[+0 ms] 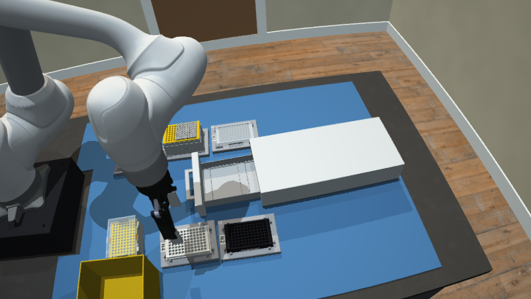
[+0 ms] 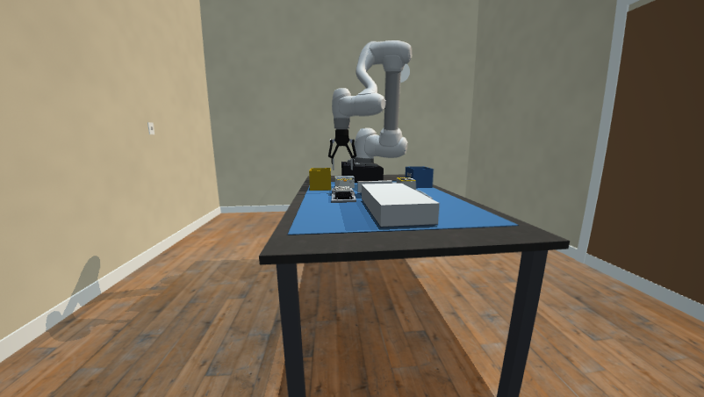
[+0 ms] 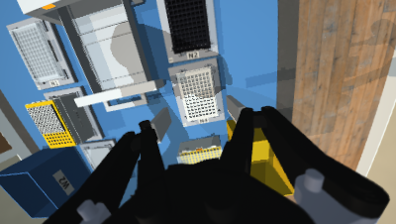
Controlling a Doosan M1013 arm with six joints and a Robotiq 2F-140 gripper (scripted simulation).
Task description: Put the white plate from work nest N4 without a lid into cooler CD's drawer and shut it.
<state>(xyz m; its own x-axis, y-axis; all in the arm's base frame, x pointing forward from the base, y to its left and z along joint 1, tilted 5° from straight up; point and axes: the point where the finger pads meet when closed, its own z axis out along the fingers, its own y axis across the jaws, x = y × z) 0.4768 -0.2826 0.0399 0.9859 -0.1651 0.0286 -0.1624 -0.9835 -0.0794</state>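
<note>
Now: hand 14 cm above the white plate. The rest, counted from my hand: yellow bin 20 cm behind, 10 cm to the right, 12 cm below; then tip box 17 cm behind, 5 cm to the left, 11 cm below; then black plate 17 cm ahead, 4 cm to the right, 14 cm below.
</note>
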